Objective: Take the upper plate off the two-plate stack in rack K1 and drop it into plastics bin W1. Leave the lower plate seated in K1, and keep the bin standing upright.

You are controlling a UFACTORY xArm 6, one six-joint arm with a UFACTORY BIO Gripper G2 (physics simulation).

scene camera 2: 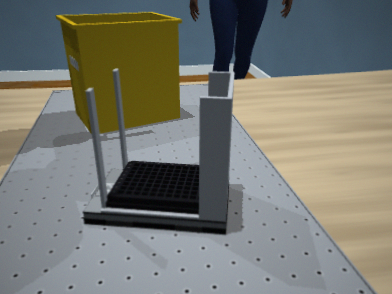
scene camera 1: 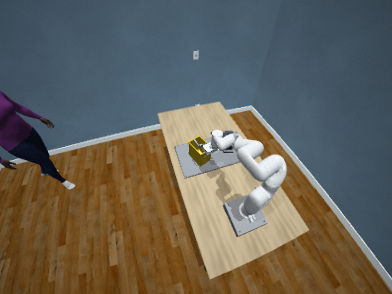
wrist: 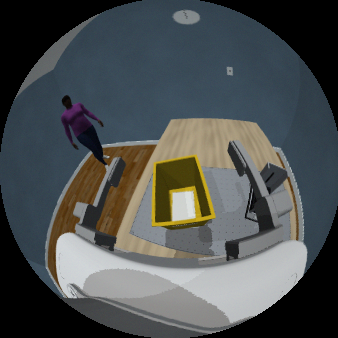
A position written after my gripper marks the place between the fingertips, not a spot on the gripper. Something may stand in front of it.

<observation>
I see my gripper (wrist: pixel 171 151), a yellow plastics bin W1 (scene camera 2: pixel 145 48) and a black plate (scene camera 2: pixel 150 186).
The yellow plastics bin W1 shows as well in the wrist view (wrist: pixel 184 173).
</observation>
